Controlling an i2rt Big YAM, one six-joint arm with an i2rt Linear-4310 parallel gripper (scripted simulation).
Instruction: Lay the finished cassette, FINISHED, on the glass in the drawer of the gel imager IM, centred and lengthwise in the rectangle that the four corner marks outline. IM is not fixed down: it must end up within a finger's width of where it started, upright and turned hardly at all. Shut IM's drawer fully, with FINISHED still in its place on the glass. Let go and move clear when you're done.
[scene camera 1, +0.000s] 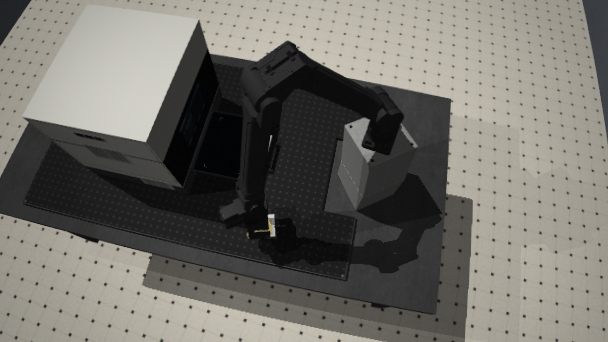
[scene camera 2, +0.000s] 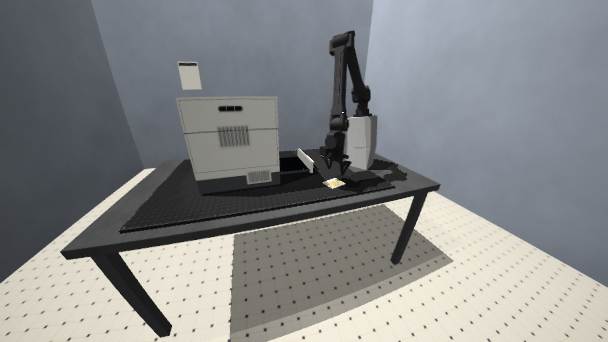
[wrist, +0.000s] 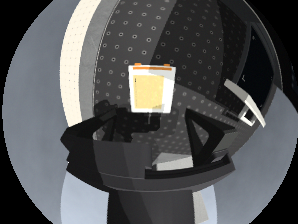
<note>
I see my gripper (wrist: 150, 112), a gel imager (scene camera 1: 128, 96) and a finished cassette (wrist: 151, 87).
The gel imager is seen too in scene camera 2 (scene camera 2: 233, 142).
</note>
